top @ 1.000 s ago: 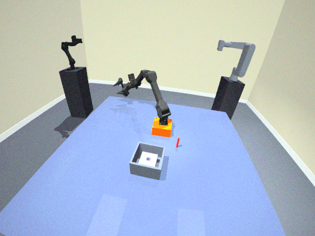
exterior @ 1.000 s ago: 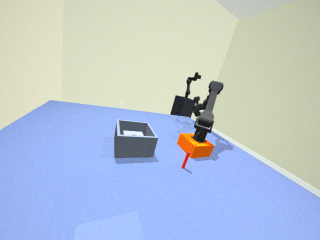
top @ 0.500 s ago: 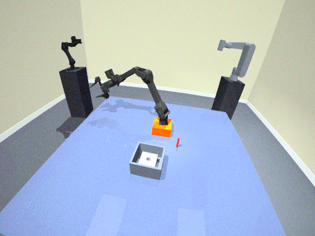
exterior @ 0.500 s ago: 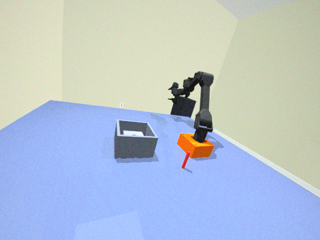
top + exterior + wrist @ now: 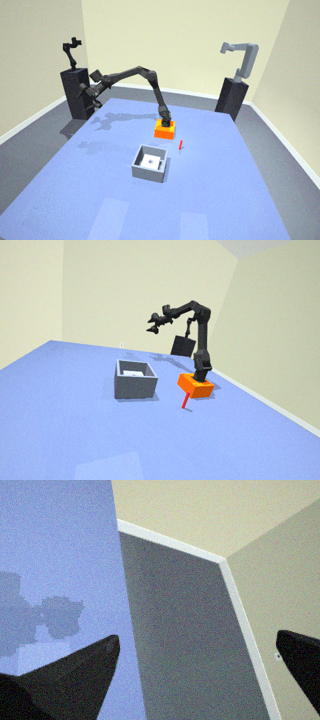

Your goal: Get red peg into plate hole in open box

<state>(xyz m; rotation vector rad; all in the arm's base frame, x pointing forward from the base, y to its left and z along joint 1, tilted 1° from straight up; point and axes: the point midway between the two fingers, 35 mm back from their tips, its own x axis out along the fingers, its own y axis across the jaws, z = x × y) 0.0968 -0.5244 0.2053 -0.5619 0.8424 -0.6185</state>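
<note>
Now: the red peg 6 cm ahead of my gripper tip, 65 cm to the left of it and 21 cm below it. The rest, counted from my gripper tip: grey box (22 cm ahead, 47 cm to the left, 22 cm below).
</note>
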